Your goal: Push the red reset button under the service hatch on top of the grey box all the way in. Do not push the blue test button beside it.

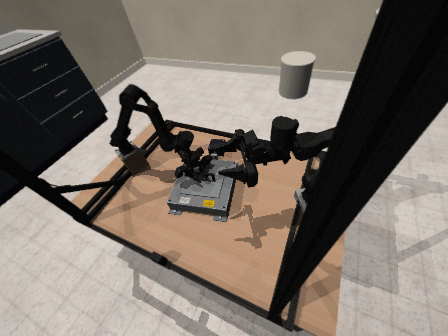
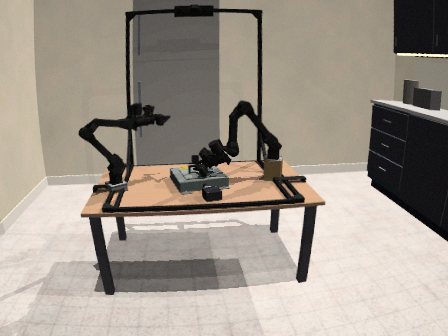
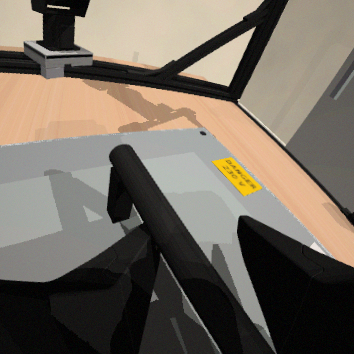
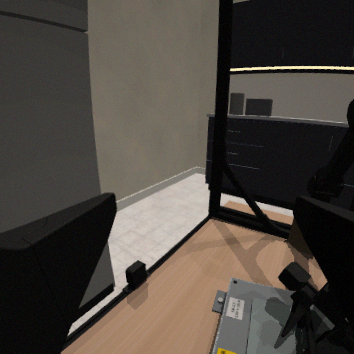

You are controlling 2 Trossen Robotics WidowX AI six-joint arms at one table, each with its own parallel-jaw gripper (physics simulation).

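Note:
The grey box [image 1: 199, 200] [image 2: 189, 185] [image 3: 211, 211] [image 4: 239, 337] sits mid-table. Its service hatch [image 1: 206, 190] [image 3: 175, 172] lies flat and closed, so the red and blue buttons are hidden. A black bar handle [image 3: 147, 189] stands on the hatch. My left gripper [image 1: 203, 170] [image 2: 201, 170] [image 3: 199, 223] is low on the box top, with its fingers shut on this handle. My right gripper [image 1: 221, 161] [image 2: 164, 118] [image 4: 206, 203] is open and empty. It hangs high above the table, off the box's side.
A small black block [image 1: 217, 145] [image 2: 212, 193] lies on the table beside the box. A yellow danger label [image 3: 237, 175] [image 1: 209, 203] marks the box. Black frame rails [image 1: 126, 243] edge the table. A grey bin [image 1: 297, 75] and a dark cabinet [image 2: 381, 143] stand on the floor.

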